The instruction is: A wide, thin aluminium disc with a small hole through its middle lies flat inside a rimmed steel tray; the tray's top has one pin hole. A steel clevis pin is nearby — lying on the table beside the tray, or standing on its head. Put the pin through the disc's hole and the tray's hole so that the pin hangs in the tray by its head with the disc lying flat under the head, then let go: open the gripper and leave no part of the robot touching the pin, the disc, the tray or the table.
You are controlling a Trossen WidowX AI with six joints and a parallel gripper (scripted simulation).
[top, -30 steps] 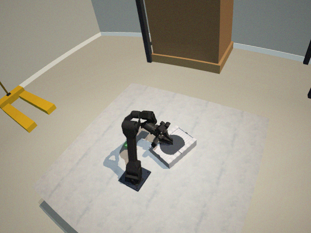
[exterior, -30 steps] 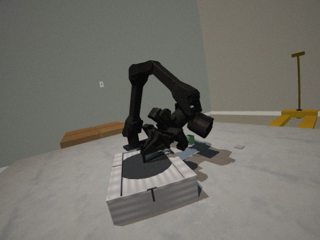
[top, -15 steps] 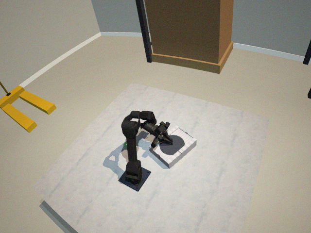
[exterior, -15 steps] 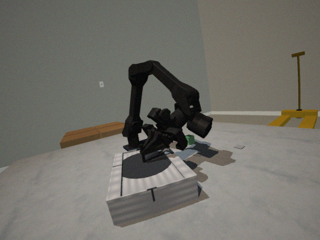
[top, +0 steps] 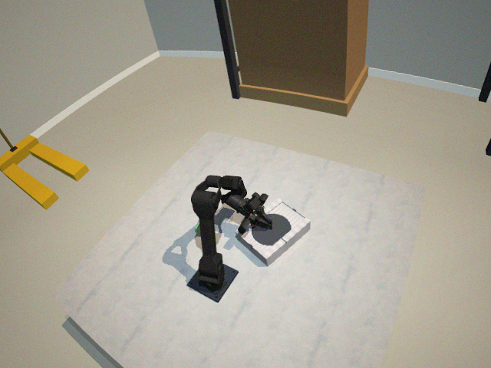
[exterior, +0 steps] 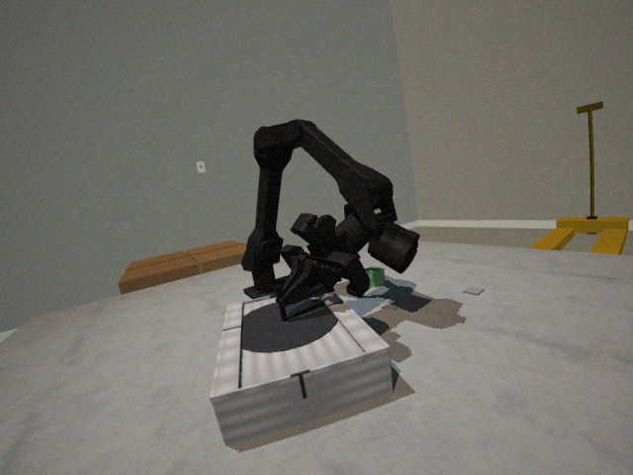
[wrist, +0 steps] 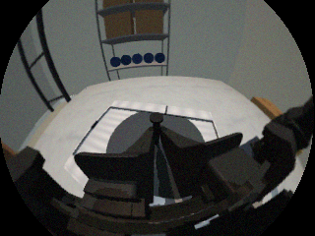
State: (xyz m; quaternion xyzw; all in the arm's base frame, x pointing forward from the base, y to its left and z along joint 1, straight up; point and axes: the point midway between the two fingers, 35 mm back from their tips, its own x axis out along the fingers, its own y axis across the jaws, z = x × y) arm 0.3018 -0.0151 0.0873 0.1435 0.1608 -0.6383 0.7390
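Now: gripper tip 40 mm above the rimmed steel tray and 10 mm short of it. From my gripper tip the other things lie so: clevis pin (right at my gripper tip); wide dark disc (30 mm below); small green cube (280 mm to the left, 150 mm behind, 70 mm below).
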